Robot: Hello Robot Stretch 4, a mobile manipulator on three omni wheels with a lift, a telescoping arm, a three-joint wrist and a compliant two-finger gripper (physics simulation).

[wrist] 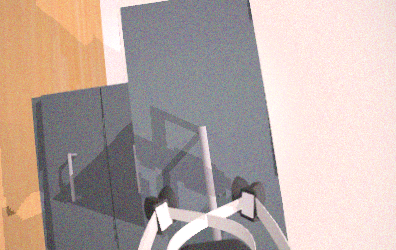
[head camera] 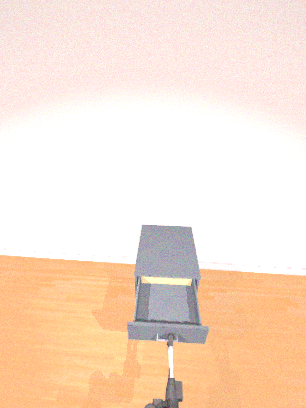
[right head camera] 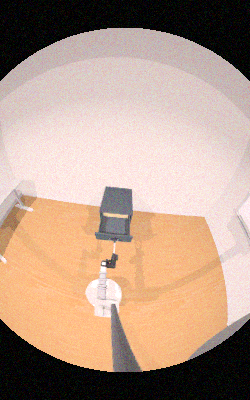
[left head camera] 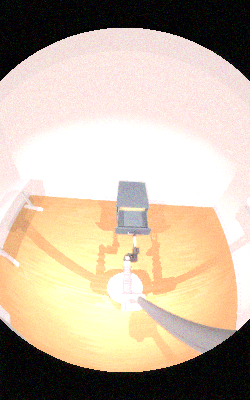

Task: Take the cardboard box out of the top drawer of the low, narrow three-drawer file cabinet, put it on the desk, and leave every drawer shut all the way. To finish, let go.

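Places are measured from the robot's base along level axes (x ahead, y left, z up), in millimetres.
Pixels of known places: gripper, fingertip midpoint: [wrist: 204, 195] [head camera: 170, 337] [right head camera: 114, 239] [left head camera: 133, 232].
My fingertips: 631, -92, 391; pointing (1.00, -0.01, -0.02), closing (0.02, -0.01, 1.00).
For each thing: its top centre in the pictures, then the offset to it from my fingertips, as dx, dy, dz. "spot": a spot on its surface instead. Level surfaces: height alone.
- low grey file cabinet, surface spot: [head camera: 167, 250] [right head camera: 117, 200] [left head camera: 132, 193] spot: +535, +2, +101
- tan strip, surface spot: [head camera: 165, 281] [right head camera: 114, 215] [left head camera: 131, 208] spot: +361, +15, -18
- bar handle, surface spot: [wrist: 207, 165] spot: -23, +34, +8
- Wooden floor, surface height: dz -418
The low grey file cabinet [head camera: 167, 250] [left head camera: 132, 194] [right head camera: 118, 200] stands against the wall. Its top drawer [head camera: 145, 331] [left head camera: 123, 231] [right head camera: 105, 236] [wrist: 200, 65] is pulled out. A tan strip [head camera: 165, 281] [left head camera: 132, 209] [right head camera: 115, 215] spans the drawer's back; I cannot tell whether it is the cardboard box. The lower two drawers [wrist: 82, 120] [wrist: 116, 115] look shut. My gripper [head camera: 171, 338] [left head camera: 134, 235] [right head camera: 115, 241] [wrist: 204, 195] is open at the drawer's front, its fingers on either side of the bar handle [wrist: 207, 165] in the wrist view. Contact cannot be told.
A pale desk [left head camera: 12, 212] [right head camera: 6, 204] with white legs stands at the far left. Part of a white object [right head camera: 245, 215] shows at the right edge. The pale wall [head camera: 75, 200] rises behind the cabinet. Wooden floor [head camera: 65, 320] lies on both sides of it.
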